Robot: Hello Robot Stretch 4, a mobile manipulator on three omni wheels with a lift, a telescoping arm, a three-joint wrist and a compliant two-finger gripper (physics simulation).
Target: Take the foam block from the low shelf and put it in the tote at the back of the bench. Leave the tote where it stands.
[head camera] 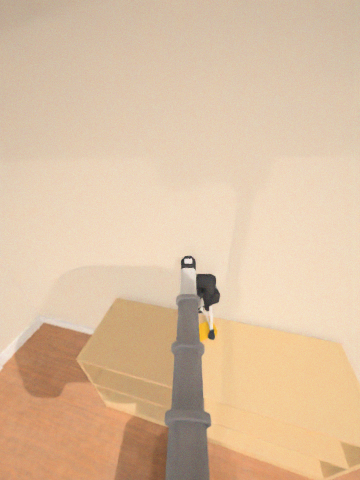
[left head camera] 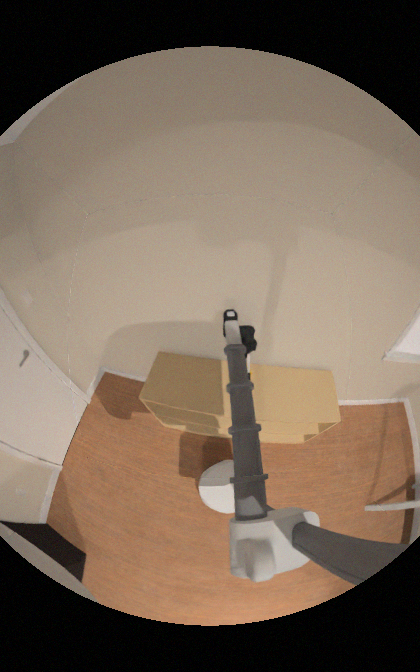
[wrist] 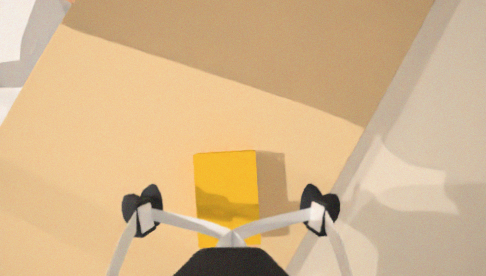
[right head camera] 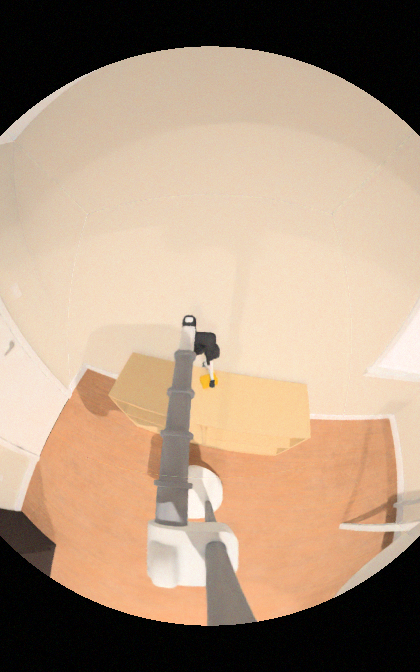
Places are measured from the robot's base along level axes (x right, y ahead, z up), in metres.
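Pixels of known places: gripper, fingertip midpoint: (head camera: 205, 325) (wrist: 232, 201).
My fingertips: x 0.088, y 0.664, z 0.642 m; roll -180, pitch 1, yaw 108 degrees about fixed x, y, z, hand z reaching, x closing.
Note:
Behind a point stands the place of what it marks.
A yellow foam block (head camera: 204, 331) {x 0.080, y 0.640, z 0.627 m} (right head camera: 205, 380) (wrist: 227, 190) {x 0.083, y 0.657, z 0.627 m} lies on the top board of a low wooden shelf unit (head camera: 280, 365) {x 0.411, y 0.518, z 0.583 m} (left head camera: 295, 395) (right head camera: 260, 405) (wrist: 125, 115) {x 0.046, y 0.522, z 0.582 m}, near its wall side. My gripper (wrist: 232, 201) {x 0.088, y 0.664, z 0.642 m} is open above the block. In the wrist view its two black fingertips stand apart to the left and right of the block, touching neither side, and the lower end of the block is partly hidden by the gripper's body. In the head view the arm hides part of the block. The tote and the bench do not show in these views.
The shelf unit stands close to a beige wall (head camera: 150, 215) {x -0.168, y 0.854, z 1.163 m}. My telescoping arm (head camera: 188, 380) {x 0.003, y 0.271, z 1.058 m} (left head camera: 246, 440) (right head camera: 177, 440) reaches over the unit's front edge. A white round base (left head camera: 217, 487) (right head camera: 206, 492) is on the wooden floor in front of the unit. A door (left head camera: 35, 390) is at the left.

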